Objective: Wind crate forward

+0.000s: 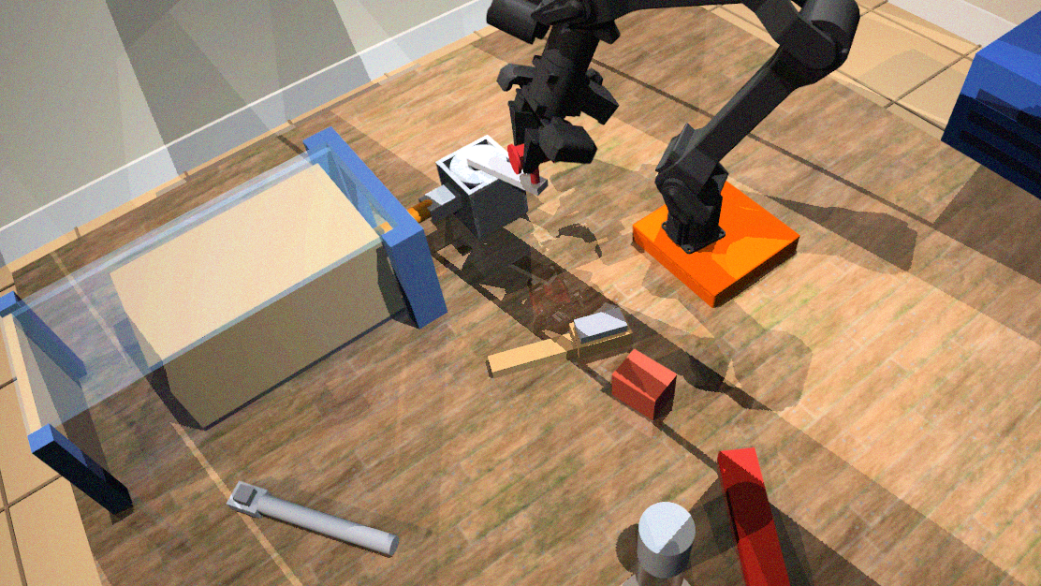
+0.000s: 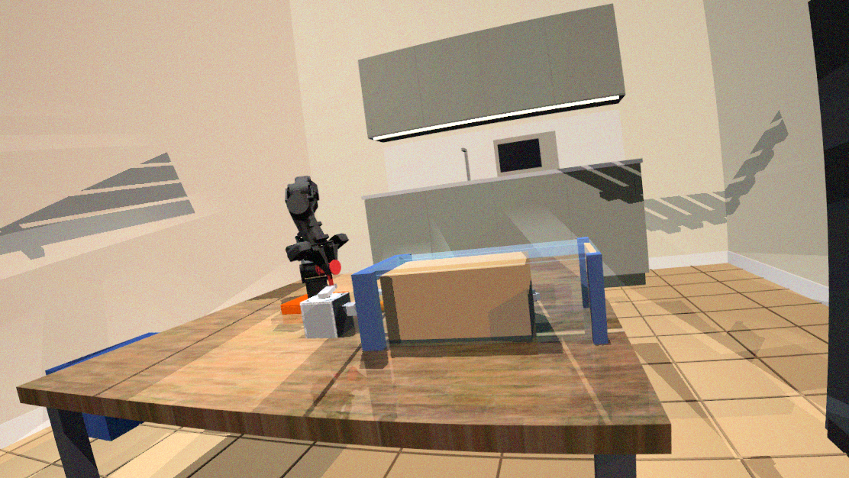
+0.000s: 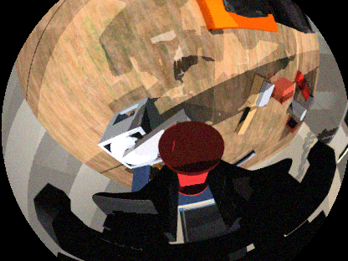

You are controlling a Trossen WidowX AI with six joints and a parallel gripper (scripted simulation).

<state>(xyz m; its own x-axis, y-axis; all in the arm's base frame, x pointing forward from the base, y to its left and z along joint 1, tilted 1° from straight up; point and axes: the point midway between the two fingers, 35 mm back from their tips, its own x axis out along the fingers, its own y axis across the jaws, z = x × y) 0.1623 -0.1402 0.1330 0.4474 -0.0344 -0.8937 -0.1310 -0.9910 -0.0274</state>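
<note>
Right now the grey winch is 100 mm to the right of my gripper tip, 100 mm below it and 10 mm ahead of it. From my gripper tip the other things lie so: winch handle 30 mm to the right, 30 mm below; red knob 20 mm behind; wooden brush 200 mm to the left, 110 mm below, 60 mm ahead.
</note>
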